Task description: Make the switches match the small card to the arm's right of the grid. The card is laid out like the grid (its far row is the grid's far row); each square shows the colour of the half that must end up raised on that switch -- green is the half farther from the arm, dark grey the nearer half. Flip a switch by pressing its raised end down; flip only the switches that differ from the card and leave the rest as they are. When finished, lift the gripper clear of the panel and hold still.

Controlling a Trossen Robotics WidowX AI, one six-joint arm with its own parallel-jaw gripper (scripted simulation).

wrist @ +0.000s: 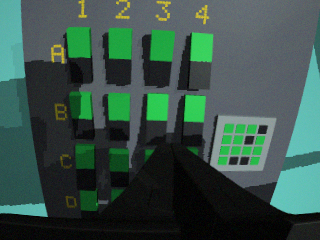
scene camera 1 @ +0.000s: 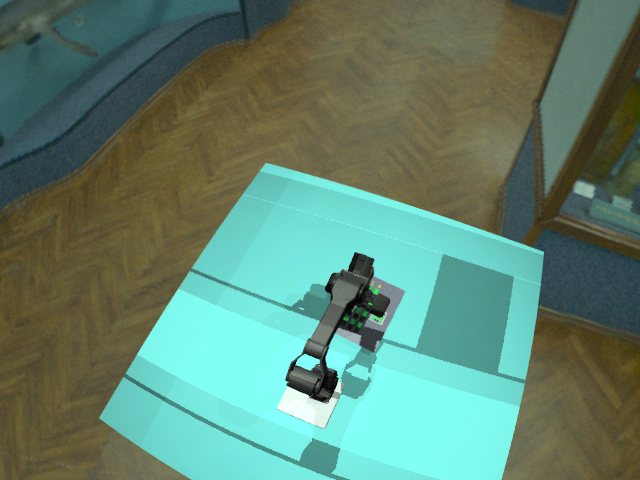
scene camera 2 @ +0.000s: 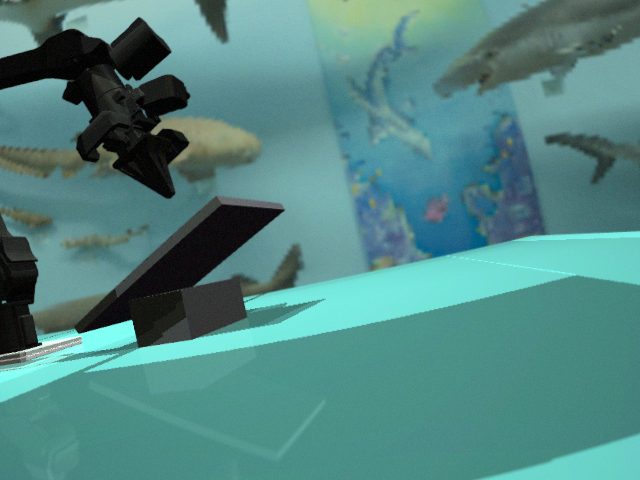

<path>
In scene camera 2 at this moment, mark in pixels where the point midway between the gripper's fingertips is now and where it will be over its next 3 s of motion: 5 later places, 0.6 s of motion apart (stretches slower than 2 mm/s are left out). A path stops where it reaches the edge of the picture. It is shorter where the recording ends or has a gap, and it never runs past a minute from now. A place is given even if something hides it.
My gripper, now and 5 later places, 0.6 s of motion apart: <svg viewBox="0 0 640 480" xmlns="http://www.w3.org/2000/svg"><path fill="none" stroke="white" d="M171 196L163 226L171 235L175 244L176 246L177 247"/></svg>
</path>
